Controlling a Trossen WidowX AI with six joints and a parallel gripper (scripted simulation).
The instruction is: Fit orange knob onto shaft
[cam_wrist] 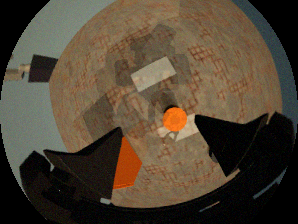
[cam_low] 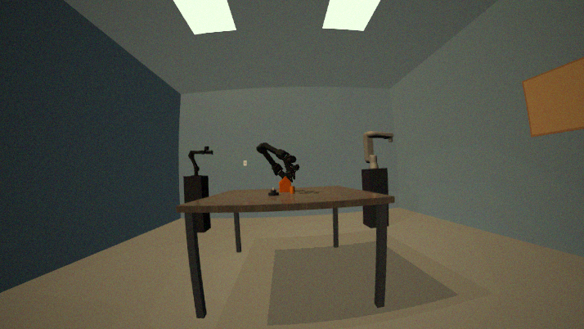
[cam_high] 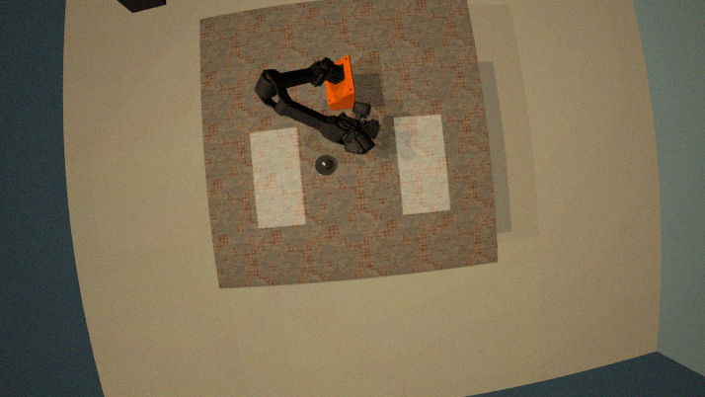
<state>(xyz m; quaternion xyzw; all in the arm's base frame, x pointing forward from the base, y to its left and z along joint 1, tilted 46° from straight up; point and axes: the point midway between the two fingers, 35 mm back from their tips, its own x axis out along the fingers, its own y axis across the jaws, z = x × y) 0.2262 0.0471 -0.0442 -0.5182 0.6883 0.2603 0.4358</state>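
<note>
Right now my gripper tip is 20 mm short of the orange knob, 10 mm to the left of it and 60 mm above it. Also, from my gripper tip: round dark pedestal 120 mm ahead, 170 mm to the right, 70 mm below.
</note>
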